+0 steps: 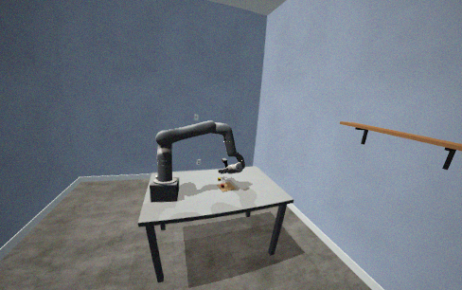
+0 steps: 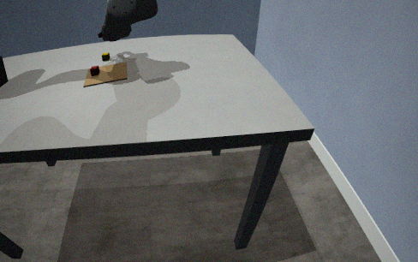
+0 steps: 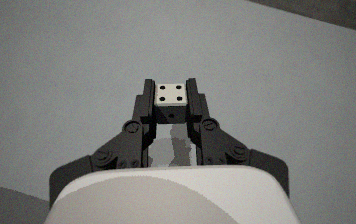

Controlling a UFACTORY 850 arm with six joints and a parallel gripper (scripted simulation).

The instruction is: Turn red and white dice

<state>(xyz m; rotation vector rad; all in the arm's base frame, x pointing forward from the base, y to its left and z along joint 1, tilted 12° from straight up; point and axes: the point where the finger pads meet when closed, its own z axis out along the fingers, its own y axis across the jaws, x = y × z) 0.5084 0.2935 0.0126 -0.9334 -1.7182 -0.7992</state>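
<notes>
My hand is 6 cm to the left of the yellow die, 6 cm above it and 2 cm past it. Also, from my hand: tan mat (19 cm to the right, 8 cm below, 4 cm ahead); then white die (1 cm to the left, 1 cm below); then red die (20 cm to the right, 6 cm below).
</notes>
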